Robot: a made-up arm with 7 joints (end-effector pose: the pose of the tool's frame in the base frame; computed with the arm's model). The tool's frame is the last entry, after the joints.
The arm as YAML. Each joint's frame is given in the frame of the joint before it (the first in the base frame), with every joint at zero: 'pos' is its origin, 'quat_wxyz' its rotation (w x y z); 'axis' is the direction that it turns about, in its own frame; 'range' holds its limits. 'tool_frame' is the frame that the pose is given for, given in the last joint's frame.
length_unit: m
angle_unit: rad
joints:
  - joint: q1
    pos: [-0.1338, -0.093, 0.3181]
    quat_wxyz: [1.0, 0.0, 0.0, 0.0]
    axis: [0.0, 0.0, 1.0]
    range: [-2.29, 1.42]
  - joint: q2
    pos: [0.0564, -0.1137, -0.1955]
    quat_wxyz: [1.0, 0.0, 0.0, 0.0]
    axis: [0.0, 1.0, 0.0]
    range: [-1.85, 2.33]
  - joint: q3
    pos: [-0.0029, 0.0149, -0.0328]
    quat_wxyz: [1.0, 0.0, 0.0, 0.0]
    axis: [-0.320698, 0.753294, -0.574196]
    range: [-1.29, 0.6]
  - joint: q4
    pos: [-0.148, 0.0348, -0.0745]
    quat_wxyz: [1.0, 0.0, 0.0, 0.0]
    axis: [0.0, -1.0, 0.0]
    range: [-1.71, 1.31]
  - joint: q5
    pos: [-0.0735, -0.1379, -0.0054]
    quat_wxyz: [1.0, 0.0, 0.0, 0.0]
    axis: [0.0, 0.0, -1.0]
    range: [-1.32, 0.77]
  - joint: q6
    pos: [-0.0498, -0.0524, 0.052]
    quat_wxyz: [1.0, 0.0, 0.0, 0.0]
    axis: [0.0, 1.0, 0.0]
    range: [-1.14, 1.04]
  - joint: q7
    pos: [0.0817, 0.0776, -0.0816]
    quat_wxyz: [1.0, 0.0, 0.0, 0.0]
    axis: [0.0, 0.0, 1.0]
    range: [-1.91, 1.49]
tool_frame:
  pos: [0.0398, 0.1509, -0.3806]
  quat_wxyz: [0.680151, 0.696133, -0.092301, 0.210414]
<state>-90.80 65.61 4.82 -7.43 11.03 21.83 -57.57</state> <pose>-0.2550 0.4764 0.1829 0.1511 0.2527 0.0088 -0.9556</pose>
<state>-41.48 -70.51 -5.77 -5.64 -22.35 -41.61 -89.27</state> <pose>0.1216 -0.3610 0.2016 0.1073 0.3001 -0.8964 0.3082</pose>
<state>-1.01 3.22 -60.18 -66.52 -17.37 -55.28 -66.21</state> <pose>0.0673 0.0620 -0.2054 0.4337 0.8399 -0.2994 0.1299</pose>
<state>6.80 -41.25 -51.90 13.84 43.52 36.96 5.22</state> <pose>0.2398 0.1527 -0.2288 0.2773 0.7465 -0.2478 0.5517</pose>
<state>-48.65 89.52 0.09 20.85 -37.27 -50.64 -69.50</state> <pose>-0.0626 -0.0109 0.0015 0.4212 0.5720 -0.4759 -0.5186</pose>
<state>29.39 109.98 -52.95 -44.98 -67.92 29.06 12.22</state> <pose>-0.2749 -0.6982 0.5426 0.3731 -0.4978 -0.7769 0.0973</pose>
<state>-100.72 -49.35 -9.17 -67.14 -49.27 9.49 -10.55</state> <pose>-0.2222 0.1325 -0.4561 0.6284 0.6621 -0.3333 -0.2360</pose>
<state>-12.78 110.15 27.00 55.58 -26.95 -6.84 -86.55</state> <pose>-0.4255 -0.2191 0.0688 0.8356 0.3121 0.0155 -0.4519</pose>
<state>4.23 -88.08 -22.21 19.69 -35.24 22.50 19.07</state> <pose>0.5870 -0.1602 -0.0211 0.5027 -0.0480 -0.2145 0.8361</pose>
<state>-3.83 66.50 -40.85 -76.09 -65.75 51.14 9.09</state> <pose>-0.4379 -0.7263 0.3984 0.3002 -0.4441 -0.8422 0.0575</pose>
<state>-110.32 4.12 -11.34 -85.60 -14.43 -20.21 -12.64</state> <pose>-0.0052 0.2988 -0.1707 0.2181 0.6630 -0.4343 -0.5695</pose>
